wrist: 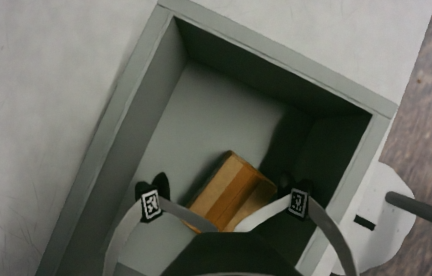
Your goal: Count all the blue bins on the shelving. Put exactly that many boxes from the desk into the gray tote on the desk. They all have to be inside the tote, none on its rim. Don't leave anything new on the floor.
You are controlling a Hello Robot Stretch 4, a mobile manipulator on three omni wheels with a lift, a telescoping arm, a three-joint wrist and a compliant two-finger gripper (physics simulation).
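Places are measured from the robot's base along level axes (x ahead, y left, z up), in centimetres.
Where they show: end effector, tool point: point(224, 192).
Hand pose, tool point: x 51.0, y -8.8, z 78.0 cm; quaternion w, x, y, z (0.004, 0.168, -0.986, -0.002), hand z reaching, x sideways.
After its pixels a point has its place.
The gray tote point(280, 57) {x 50.6, y -20.4, z 81.2 cm} stands tilted across the wrist view on the pale desk point(60, 65) {x 74.3, y -15.1, z 69.2 cm}. A brown cardboard box point(230, 192) {x 50.1, y -8.1, z 74.5 cm} with an orange-brown tape stripe lies inside the tote, turned at an angle, on or close to its floor. My gripper point(223, 189) {x 51.0, y -8.8, z 78.0 cm} is open over the tote, with its fingertips spread wide on either side of the box and apart from it. The near end of the box is hidden by the gripper's body. The shelving and its blue bins do not show in this view.
The tote's walls rise around the fingers, the right wall close to the right finger. Beyond the desk's right edge are a white rounded plate point(387, 240) {x -12.3, y 4.1, z 18.7 cm} with a dark rod point(411, 205) and the brown wood-look floor point(417, 120) {x -23.8, y -42.4, z -2.8 cm}.
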